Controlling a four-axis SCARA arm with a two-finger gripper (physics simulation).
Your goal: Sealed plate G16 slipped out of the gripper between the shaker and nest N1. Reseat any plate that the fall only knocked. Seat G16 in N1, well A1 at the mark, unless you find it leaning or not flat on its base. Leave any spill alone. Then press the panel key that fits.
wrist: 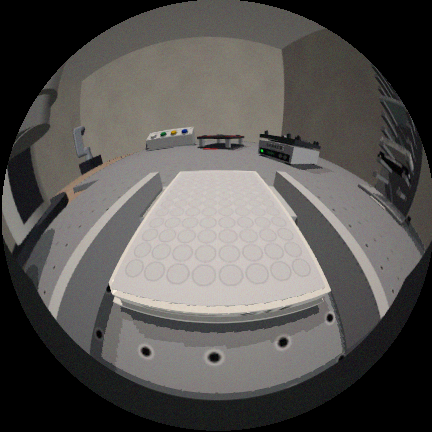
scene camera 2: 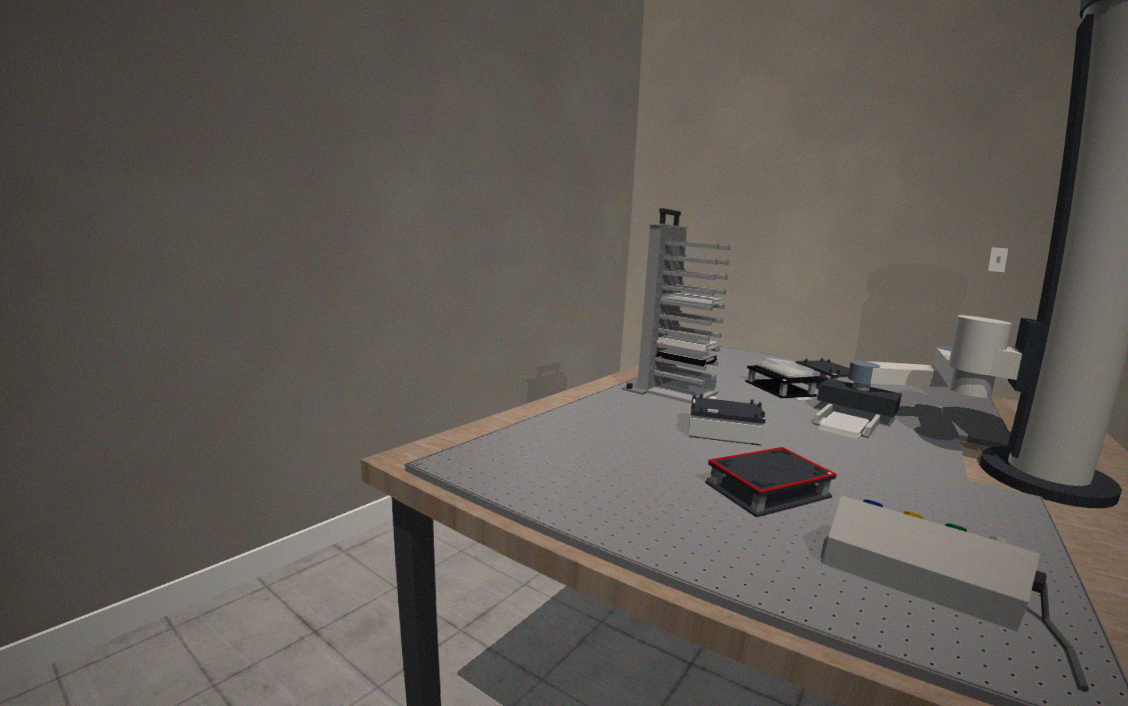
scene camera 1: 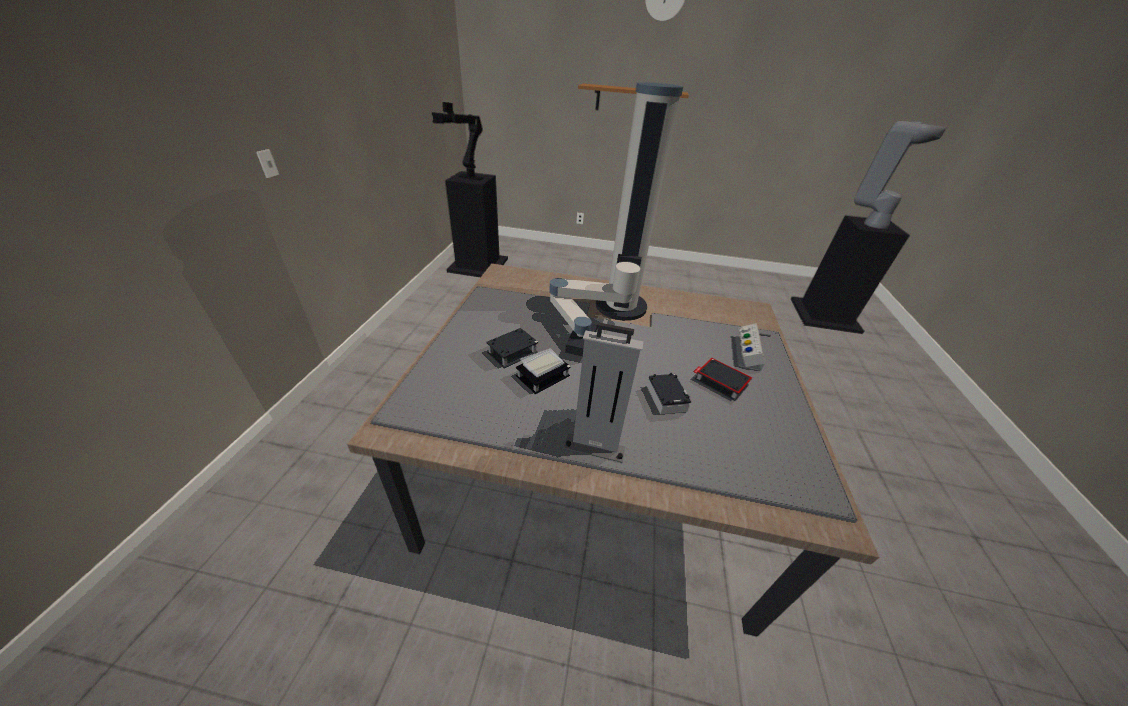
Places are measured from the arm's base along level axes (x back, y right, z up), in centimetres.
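Pixels of known places: gripper, fingertip midpoint: [wrist: 217,179] [scene camera 2: 841,425]; arm's base, origin of the base link: [wrist: 35,228] [scene camera 2: 1046,479] [scene camera 1: 620,306].
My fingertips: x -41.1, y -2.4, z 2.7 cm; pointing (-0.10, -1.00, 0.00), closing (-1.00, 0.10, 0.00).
For each thing: its top centre in the pictures, then the offset to it from my fingertips.
- pale sealed plate, middle of its top: [wrist: 217,198] [scene camera 2: 845,421] dx +0.3, dy +3.4, dz +0.0 cm
- black nest, middle of its top: [scene camera 2: 782,370] [scene camera 1: 543,365] dx -19.9, dy +26.9, dz +3.8 cm
- pale plate, middle of its top: [scene camera 2: 788,360] [scene camera 1: 540,357] dx -18.9, dy +28.2, dz +6.5 cm
- panel, middle of its top: [scene camera 2: 936,517] [scene camera 1: 754,336] [wrist: 169,128] dx +16.9, dy -53.1, dz +7.0 cm
A pale sealed plate [scene camera 2: 841,427] [wrist: 220,245] lies level at the pegboard, with faint well circles under its seal; no label is readable. My gripper [scene camera 2: 846,419] [wrist: 217,179] is shut on it, one finger against each long side. In scene camera 1 the rack hides the plate and fingers. The shaker [scene camera 1: 668,389] [scene camera 2: 726,422] [wrist: 295,151] shows a green light. A black nest [scene camera 1: 532,381] [scene camera 2: 781,387] carries a pale plate [scene camera 1: 544,362] [scene camera 2: 788,367]; I cannot tell if it is fully seated. The panel [scene camera 1: 752,357] [scene camera 2: 927,559] [wrist: 172,142] has white, green, yellow and blue keys.
A tall grey rack [scene camera 1: 603,416] [scene camera 2: 656,308] holding several plates stands at the table edge opposite the arm's column [scene camera 1: 629,208] [scene camera 2: 1060,291]. A red-edged black stand [scene camera 1: 722,376] [scene camera 2: 769,471] [wrist: 220,137] is between shaker and panel. Another black stand [scene camera 1: 511,343] is beside the plate-bearing nest.
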